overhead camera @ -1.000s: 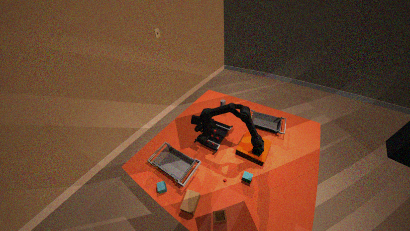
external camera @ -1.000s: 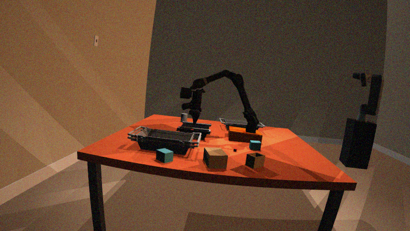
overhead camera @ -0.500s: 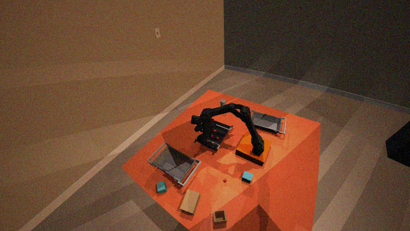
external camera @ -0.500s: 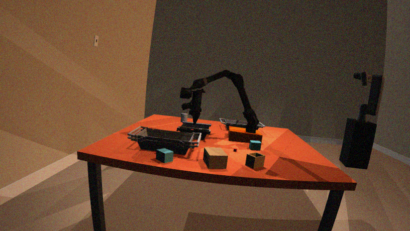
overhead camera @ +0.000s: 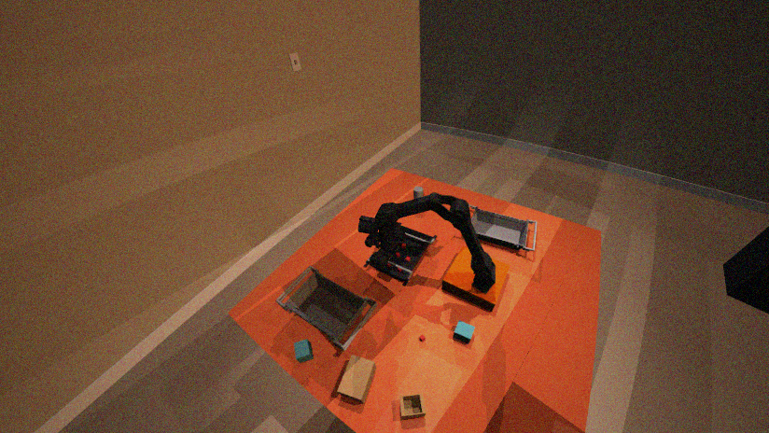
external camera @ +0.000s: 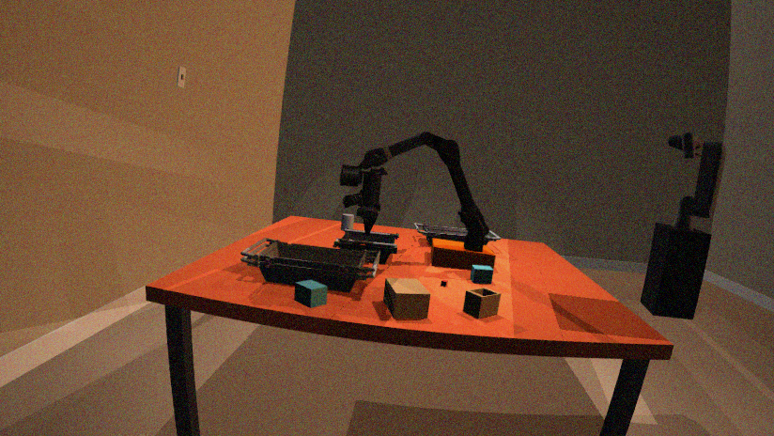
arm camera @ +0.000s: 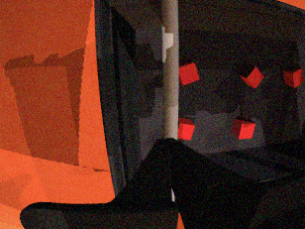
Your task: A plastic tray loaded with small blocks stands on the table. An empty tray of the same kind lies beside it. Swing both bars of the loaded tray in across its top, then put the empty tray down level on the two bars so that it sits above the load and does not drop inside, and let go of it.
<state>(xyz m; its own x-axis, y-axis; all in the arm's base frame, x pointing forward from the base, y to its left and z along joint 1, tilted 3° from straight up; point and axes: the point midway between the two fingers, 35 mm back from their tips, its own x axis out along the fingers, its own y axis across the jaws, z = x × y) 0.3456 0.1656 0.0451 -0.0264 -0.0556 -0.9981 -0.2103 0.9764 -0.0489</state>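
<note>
Right now the grey tray is 240 mm behind my gripper tip, 510 mm to the right of it and 40 mm below it. The rest, counted from my gripper tip: open box 410 mm behind, 330 mm to the left, 70 mm below.
</note>
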